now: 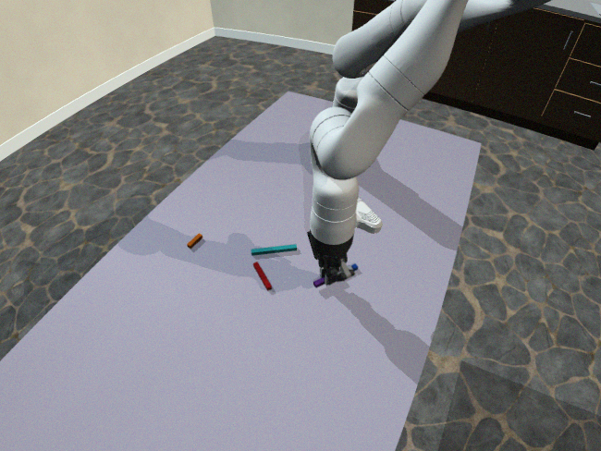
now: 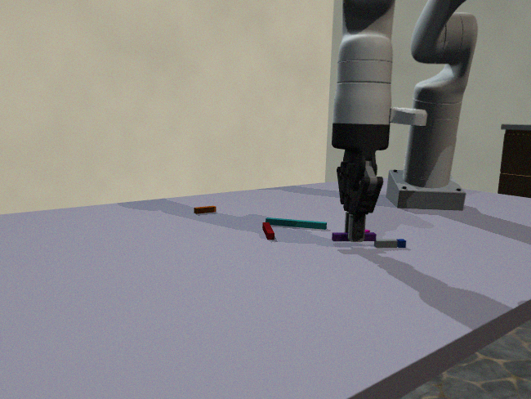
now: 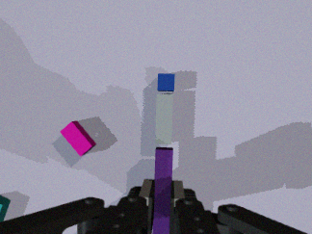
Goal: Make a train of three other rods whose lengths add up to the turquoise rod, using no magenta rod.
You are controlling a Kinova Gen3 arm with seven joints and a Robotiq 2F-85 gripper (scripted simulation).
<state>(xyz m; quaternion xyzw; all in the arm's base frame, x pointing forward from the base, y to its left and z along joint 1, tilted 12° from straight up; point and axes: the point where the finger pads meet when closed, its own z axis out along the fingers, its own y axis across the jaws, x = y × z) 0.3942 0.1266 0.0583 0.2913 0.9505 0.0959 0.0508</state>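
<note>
My hand is 4 cm past the grey rod, 2 cm to the right of it and 2 cm above it. From my hand the other things lie so: blue rod 6 cm behind, 4 cm to the left, 2 cm below; purple rod 1 cm below; magenta rod 6 cm behind, 3 cm to the right, 2 cm below.
</note>
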